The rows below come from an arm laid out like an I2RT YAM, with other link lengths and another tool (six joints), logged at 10 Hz.
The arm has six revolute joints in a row. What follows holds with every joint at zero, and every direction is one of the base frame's. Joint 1 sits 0.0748 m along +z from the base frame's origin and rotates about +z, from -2.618 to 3.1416 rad. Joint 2 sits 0.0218 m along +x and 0.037 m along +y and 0.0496 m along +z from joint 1 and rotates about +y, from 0 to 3.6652 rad. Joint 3 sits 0.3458 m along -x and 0.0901 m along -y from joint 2 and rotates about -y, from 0 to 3.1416 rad. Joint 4 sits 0.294 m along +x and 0.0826 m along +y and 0.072 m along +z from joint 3 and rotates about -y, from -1.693 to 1.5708 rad. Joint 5 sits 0.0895 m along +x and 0.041 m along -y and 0.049 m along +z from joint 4 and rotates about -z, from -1.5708 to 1.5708 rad. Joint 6 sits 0.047 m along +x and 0.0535 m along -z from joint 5 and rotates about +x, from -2.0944 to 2.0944 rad. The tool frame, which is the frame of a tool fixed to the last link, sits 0.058 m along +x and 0.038 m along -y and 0.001 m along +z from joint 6; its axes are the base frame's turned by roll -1.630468, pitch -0.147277 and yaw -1.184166 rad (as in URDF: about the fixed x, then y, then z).
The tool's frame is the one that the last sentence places.
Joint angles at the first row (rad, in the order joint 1, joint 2, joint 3, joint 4, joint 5, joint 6):
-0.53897 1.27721 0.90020 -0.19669 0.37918 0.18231
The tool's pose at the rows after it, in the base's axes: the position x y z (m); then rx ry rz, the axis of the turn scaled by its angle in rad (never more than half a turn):
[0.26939 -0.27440 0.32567 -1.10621 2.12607 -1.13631]
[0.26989 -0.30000 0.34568 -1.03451 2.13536 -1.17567]
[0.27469 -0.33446 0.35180 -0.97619 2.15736 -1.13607]
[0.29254 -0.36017 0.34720 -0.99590 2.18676 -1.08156]
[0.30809 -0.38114 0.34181 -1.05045 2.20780 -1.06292]
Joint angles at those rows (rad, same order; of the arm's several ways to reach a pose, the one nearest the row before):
-0.57251 1.31760 0.98352 -0.25020 0.37424 0.20496
-0.63016 1.36230 1.07247 -0.26592 0.35882 0.21369
-0.70344 1.44803 1.18162 -0.30947 0.29203 0.22910
-0.72709 1.54919 1.28131 -0.35036 0.26051 0.21342
-0.73868 1.62923 1.35075 -0.36029 0.25452 0.16752

